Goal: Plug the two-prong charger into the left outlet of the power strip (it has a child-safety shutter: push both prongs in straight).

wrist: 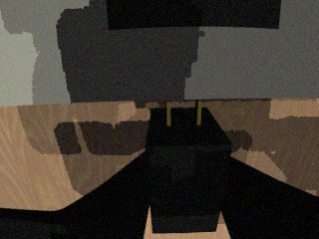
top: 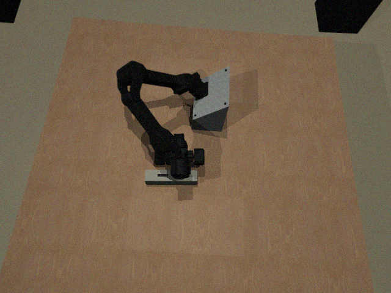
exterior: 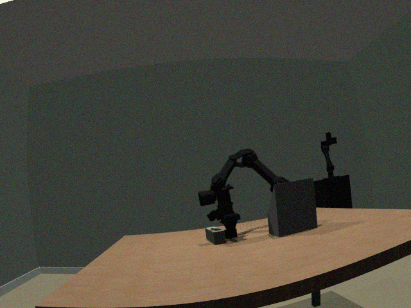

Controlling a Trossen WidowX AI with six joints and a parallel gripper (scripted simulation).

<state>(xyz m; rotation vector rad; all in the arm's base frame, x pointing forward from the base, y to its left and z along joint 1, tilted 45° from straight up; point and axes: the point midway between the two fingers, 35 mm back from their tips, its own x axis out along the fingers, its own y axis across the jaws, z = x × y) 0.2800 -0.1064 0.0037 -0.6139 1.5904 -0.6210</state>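
The dark two-prong charger is 20 mm ahead of my gripper tip and 10 mm above it.
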